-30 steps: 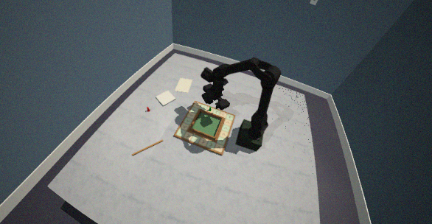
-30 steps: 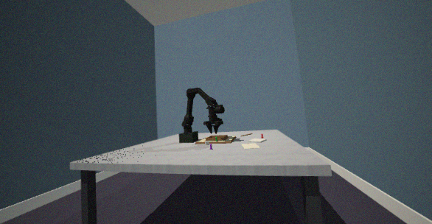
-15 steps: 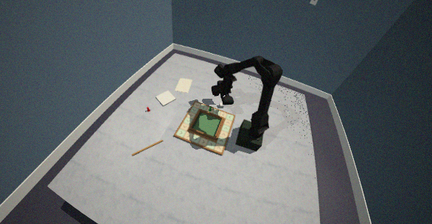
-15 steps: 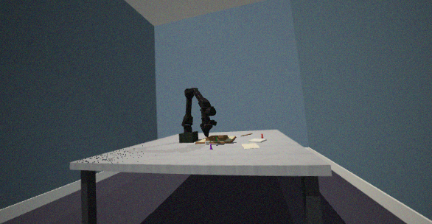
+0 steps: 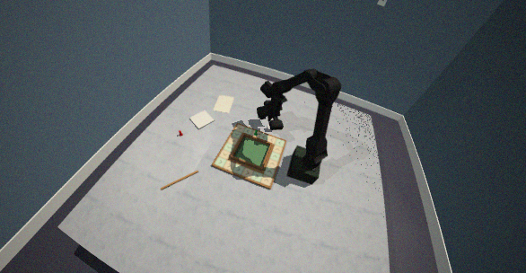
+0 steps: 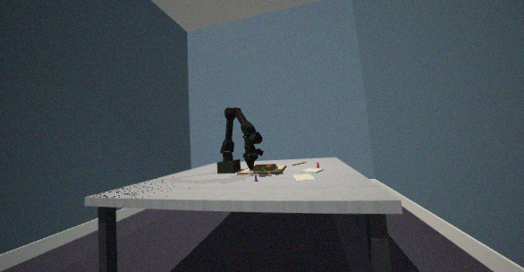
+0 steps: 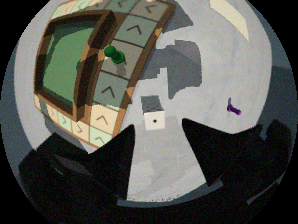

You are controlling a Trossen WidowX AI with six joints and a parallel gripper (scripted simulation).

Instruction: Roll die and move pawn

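My gripper tip is 2 cm above the pale die. From my gripper tip the other things lie so: green dice tray (18 cm to the left, 5 cm ahead, 3 cm below); then green pawn (7 cm to the left, 6 cm ahead, 1 cm below); then purple pawn (16 cm to the right, 6 cm ahead, 2 cm below).
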